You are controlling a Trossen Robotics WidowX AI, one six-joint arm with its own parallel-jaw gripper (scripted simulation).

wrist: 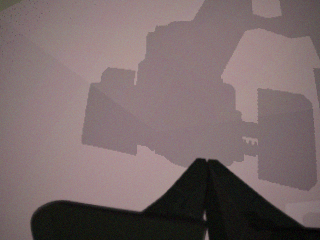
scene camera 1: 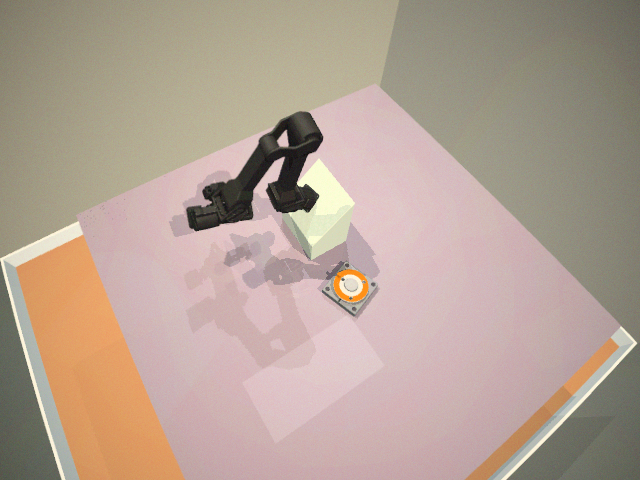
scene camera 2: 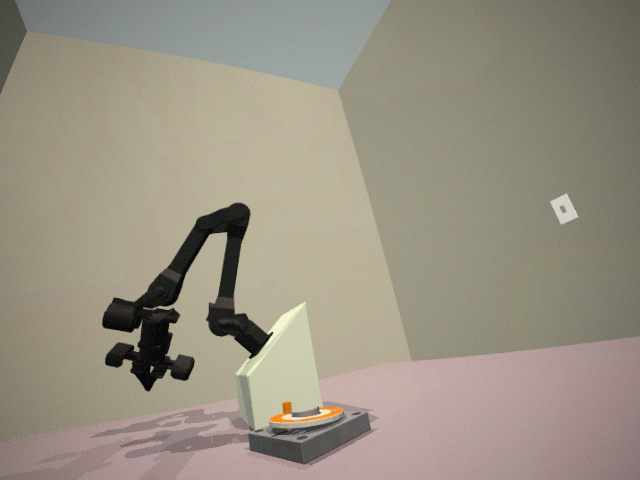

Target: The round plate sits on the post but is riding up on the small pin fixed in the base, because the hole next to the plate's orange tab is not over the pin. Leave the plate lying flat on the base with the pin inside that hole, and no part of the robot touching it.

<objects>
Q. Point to a round orange-and-white plate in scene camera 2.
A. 327, 415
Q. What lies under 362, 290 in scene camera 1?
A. A round orange-and-white plate.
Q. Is my gripper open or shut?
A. Shut.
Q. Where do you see a square grey base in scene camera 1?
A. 352, 308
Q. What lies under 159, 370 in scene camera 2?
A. My gripper.
</objects>
